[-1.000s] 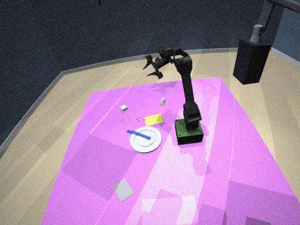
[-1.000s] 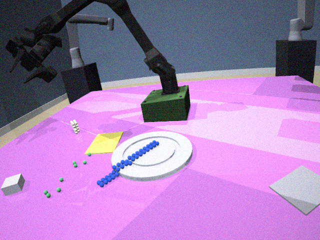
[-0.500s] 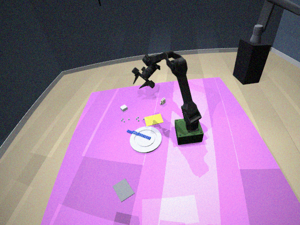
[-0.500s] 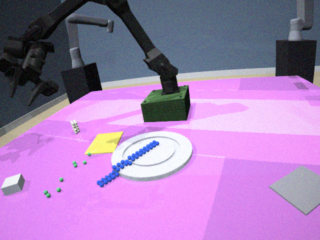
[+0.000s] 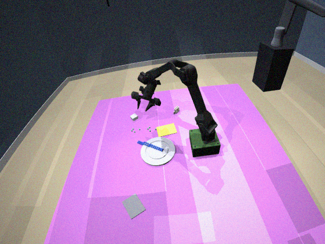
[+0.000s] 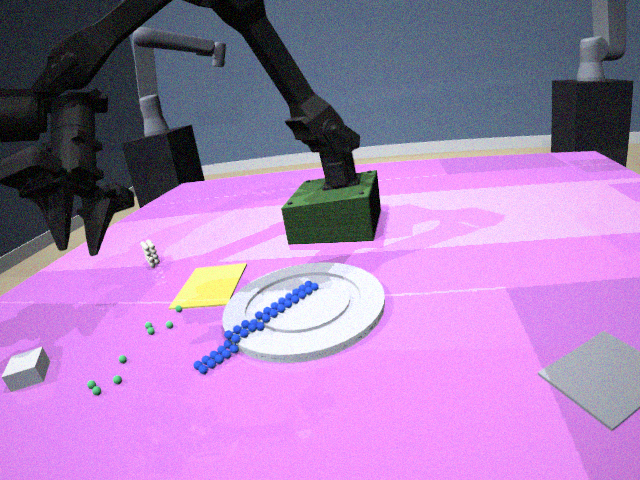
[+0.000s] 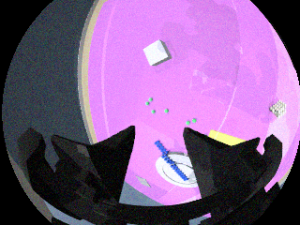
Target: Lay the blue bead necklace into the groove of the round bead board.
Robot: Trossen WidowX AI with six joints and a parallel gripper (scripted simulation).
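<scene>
My gripper tip is now 70 mm past the round white bead board, 240 mm to the right of it and 120 mm above it. The rest, counted from my gripper tip: yellow sheet 140 mm behind, 80 mm to the left, 130 mm below; then grey tile 80 mm ahead, 550 mm to the left, 130 mm below; then cube 80 mm ahead, 90 mm to the right, 120 mm below.
</scene>
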